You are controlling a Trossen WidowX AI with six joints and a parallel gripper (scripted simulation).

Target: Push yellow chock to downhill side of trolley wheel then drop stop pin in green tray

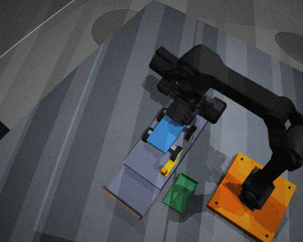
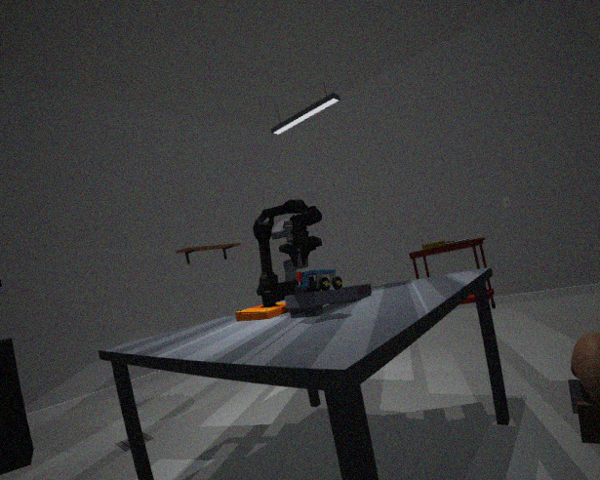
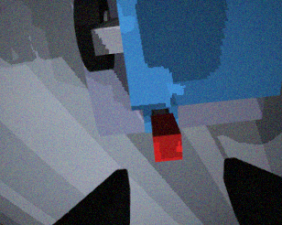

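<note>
My gripper tip is now 60 mm above the red-headed stop pin and 20 mm to the left of it. Also, from my gripper tip: yellow chock (160 mm to the left, 110 mm below, 70 mm behind); lilac ramp (140 mm below, 90 mm to the left); blue trolley (80 mm to the left, 80 mm below).
</note>
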